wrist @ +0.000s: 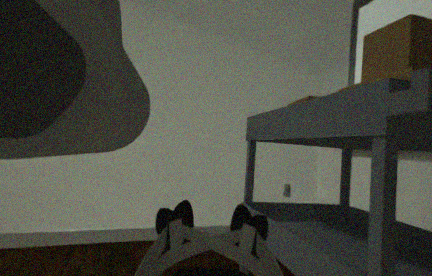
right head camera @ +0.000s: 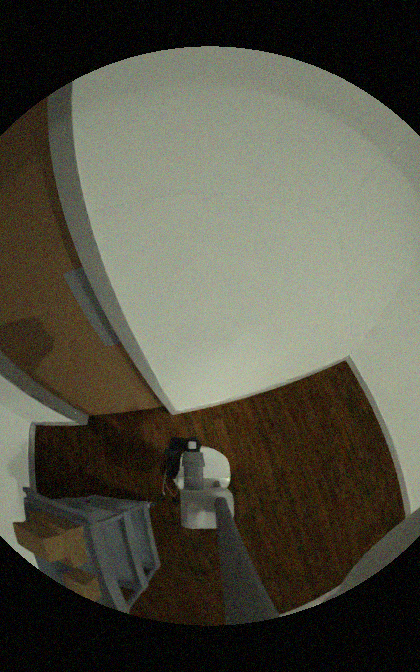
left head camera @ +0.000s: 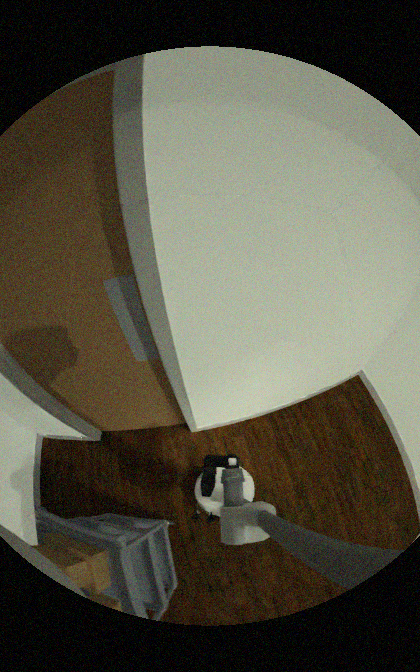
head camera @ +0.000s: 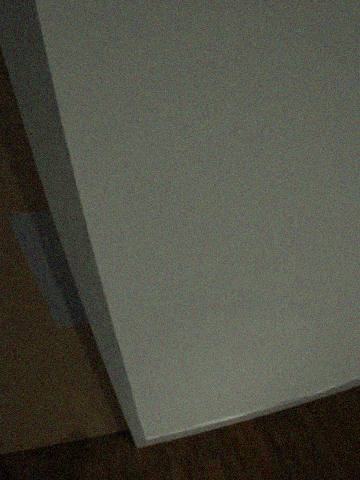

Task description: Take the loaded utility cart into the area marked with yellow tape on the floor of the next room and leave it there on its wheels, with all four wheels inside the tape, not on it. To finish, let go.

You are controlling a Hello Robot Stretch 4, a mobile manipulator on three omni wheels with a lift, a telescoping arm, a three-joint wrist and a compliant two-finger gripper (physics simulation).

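Places are measured from the robot's base along level axes (x ahead, y left, z up), in centimetres.
Pixels of known places: gripper, between the fingertips: (wrist: 212, 218) (right head camera: 167, 504).
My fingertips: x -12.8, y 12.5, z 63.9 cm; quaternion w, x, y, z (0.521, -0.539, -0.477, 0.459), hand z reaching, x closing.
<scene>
Ahead of a thing's pixels: the offset from my fingertips to its top centre.
The grey-blue utility cart (left head camera: 129, 565) (right head camera: 107, 542) (wrist: 320, 122) stands on the floor at the lower left of both side head views, loaded with brown boxes (left head camera: 92, 567) (right head camera: 55, 540) @[dz +36.3, dx -29.9, dy +49.4 cm] (wrist: 387, 50). In the wrist view its top tray, legs and lower shelf show at the right. My gripper (left head camera: 204, 515) (right head camera: 169, 493) (wrist: 212, 218) is open, with a gap between the fingertips and nothing between them. It is beside the cart, apart from it in the side head views. The cart's wheels cannot be made out. The yellow tape does not show in these views.
A brown door panel (head camera: 30, 360) (left head camera: 65, 250) (right head camera: 30, 275) with a grey-blue plate @[dz +67.7, dx +69.9, dy +23.0 cm] (head camera: 42, 270) (left head camera: 125, 320) (right head camera: 90, 305) fills the doorway at the left. A pale wall (head camera: 225, 200) (left head camera: 275, 250) (right head camera: 225, 225) stands right of it. Another wall is close behind the cart.
</scene>
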